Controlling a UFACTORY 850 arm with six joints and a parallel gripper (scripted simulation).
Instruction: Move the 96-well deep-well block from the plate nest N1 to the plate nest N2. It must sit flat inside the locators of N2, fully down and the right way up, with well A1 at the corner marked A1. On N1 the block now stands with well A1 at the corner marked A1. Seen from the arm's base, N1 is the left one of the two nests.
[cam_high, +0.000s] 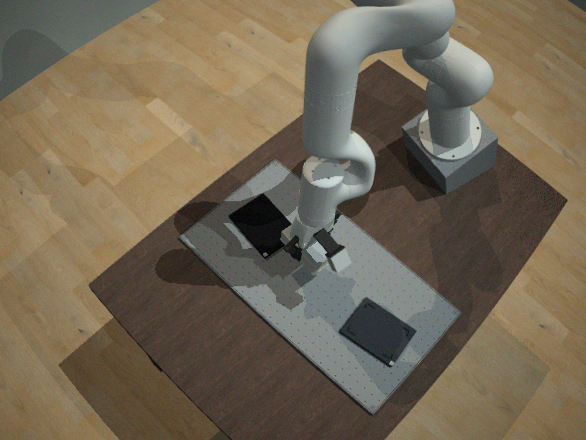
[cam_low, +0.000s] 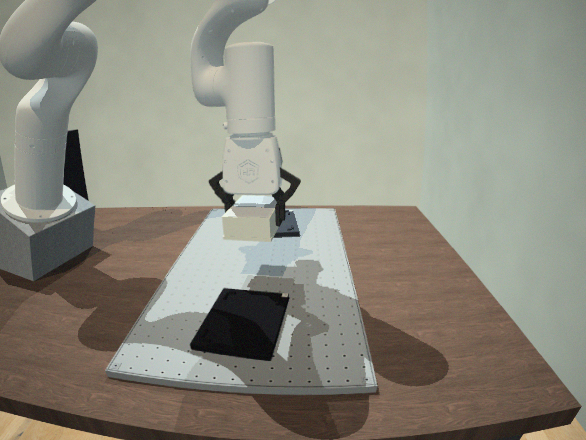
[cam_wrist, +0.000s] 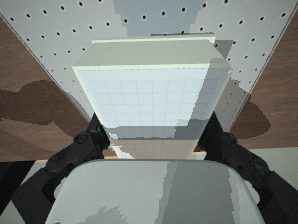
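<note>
My gripper is now 16 cm to the left of the black plate nest N2 and 11 cm above it. Round my hand: 96-well deep-well block: right at my hand; black plate nest N1: 26 cm to the left, 11 cm below.
</note>
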